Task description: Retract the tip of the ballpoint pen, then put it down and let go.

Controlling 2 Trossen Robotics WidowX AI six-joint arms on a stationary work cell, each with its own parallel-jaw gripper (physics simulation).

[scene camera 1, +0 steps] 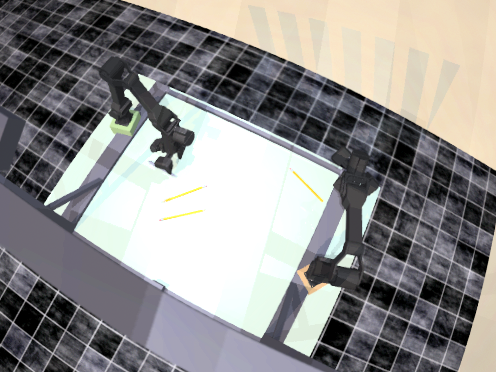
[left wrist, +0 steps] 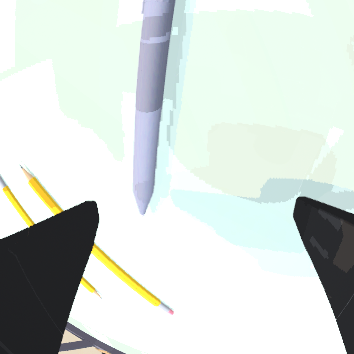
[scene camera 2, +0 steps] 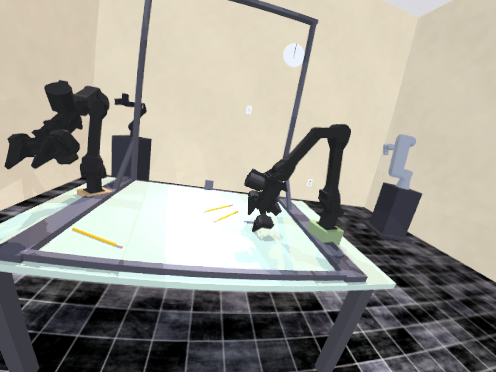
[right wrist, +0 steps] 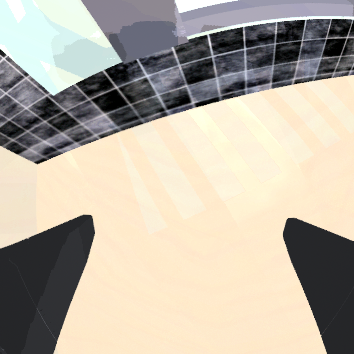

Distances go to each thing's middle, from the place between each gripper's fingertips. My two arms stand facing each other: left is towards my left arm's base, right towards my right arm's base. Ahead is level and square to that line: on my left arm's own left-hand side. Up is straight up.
My right hand is 60 cm to the right of the grey ballpoint pen [left wrist: 155,29], 42 cm past it and 20 cm above it.
I see my left gripper 40 mm past the grey ballpoint pen, 40 mm to the right of it and 10 mm above it.
